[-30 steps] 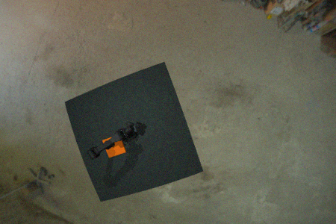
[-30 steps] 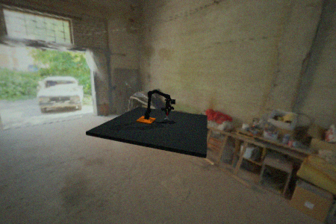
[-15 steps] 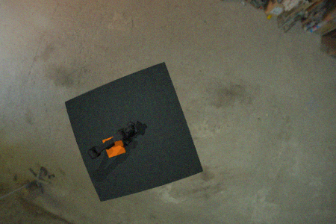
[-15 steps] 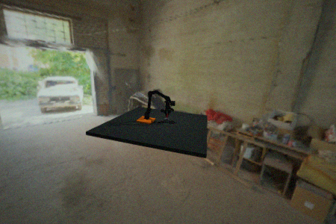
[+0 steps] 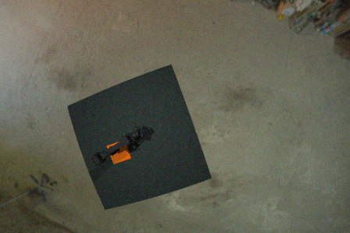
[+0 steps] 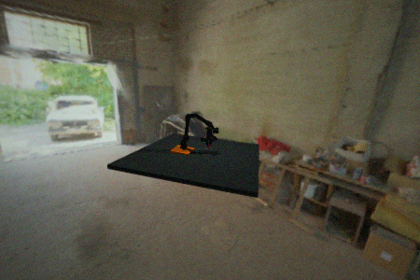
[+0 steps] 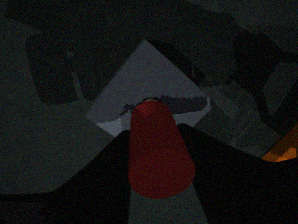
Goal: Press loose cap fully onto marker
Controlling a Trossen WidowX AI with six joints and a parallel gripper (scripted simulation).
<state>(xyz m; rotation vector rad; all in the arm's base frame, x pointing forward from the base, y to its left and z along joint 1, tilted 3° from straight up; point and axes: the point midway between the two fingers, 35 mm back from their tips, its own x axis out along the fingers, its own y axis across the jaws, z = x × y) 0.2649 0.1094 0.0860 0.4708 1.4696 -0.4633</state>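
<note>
Now: gripper tip 1 cm below the red cap. From my gripper tip the other things lie so: marker: 3 cm below.
</note>
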